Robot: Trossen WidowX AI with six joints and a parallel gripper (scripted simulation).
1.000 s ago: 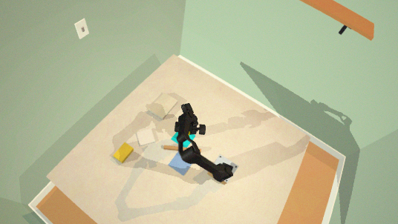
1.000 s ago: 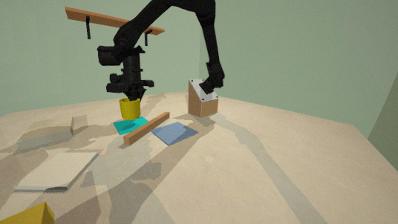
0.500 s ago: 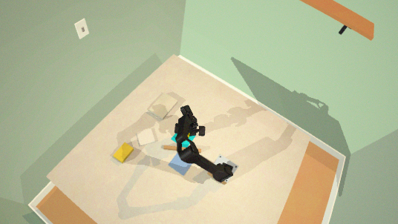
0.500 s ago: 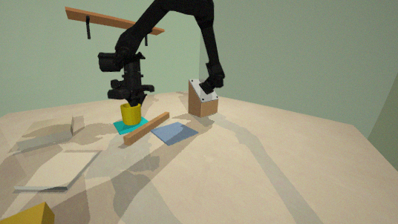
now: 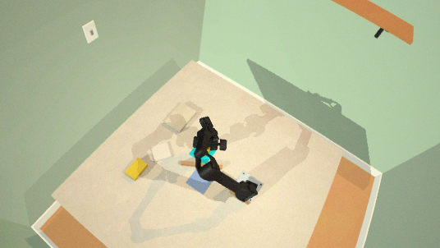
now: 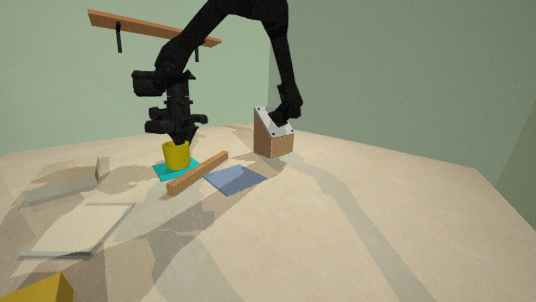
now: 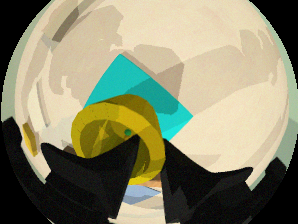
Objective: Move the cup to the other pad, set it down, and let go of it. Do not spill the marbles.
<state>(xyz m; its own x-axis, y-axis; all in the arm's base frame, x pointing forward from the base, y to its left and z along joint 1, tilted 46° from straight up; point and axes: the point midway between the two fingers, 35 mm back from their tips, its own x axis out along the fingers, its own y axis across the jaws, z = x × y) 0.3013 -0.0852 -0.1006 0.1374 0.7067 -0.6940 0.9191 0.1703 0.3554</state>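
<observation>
Right now the yellow cup is 20 mm ahead of my gripper tip and 10 mm to the left of it. Round my gripper tip: cyan pad (50 mm below, 30 mm ahead, 10 mm to the left); blue pad (180 mm to the left, 50 mm below, 40 mm behind); wooden bar (90 mm to the left, 40 mm below, 10 mm behind).
</observation>
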